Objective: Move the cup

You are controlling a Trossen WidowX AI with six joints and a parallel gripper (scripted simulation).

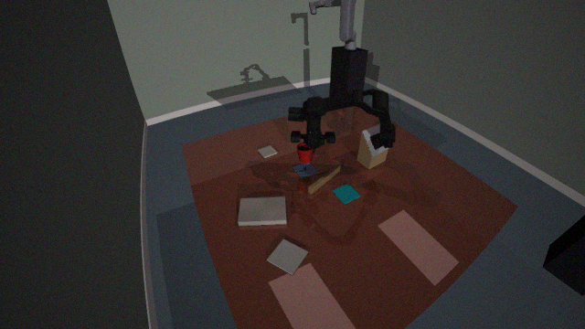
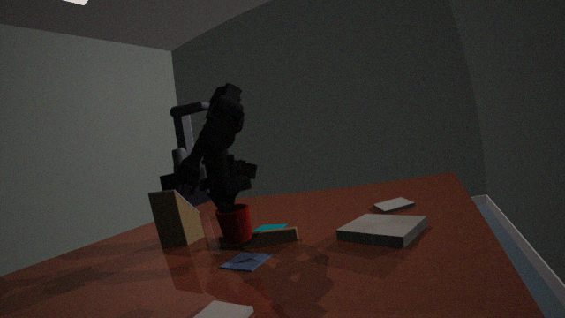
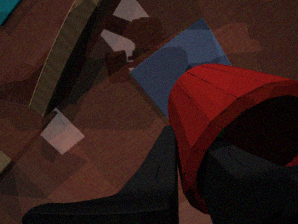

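The teal pad is 3 cm behind my gripper tip, 21 cm to the left of it and 10 cm below it. Round my gripper tip: wooden bar 10 cm to the left, 9 cm below; red cup 2 cm ahead, 2 cm to the right; blue pad 3 cm ahead, 1 cm to the right, 10 cm below.
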